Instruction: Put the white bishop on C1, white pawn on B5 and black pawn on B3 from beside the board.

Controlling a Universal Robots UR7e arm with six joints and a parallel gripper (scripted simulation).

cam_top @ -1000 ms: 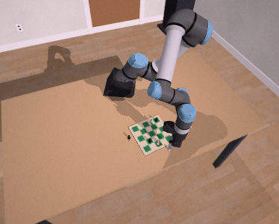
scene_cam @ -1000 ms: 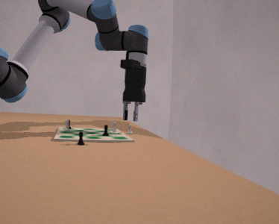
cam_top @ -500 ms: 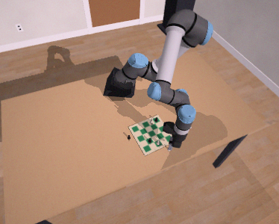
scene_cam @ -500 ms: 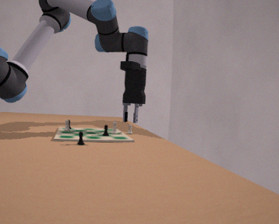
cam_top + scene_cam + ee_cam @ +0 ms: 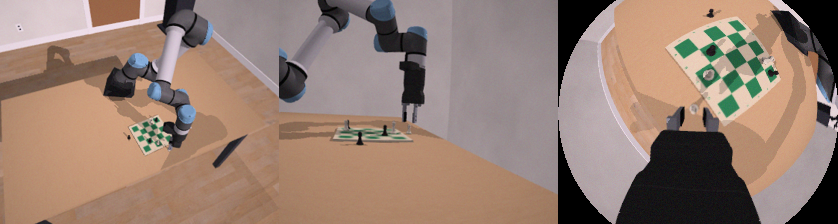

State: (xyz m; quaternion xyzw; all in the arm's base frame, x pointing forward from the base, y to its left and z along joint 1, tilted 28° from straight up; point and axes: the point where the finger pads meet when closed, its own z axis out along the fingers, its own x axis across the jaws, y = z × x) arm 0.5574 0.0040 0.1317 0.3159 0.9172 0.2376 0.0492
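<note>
The white pawn is 4 cm below my hand. Round my hand: chessboard (14 cm behind, 5 cm to the right, 5 cm below).
</note>
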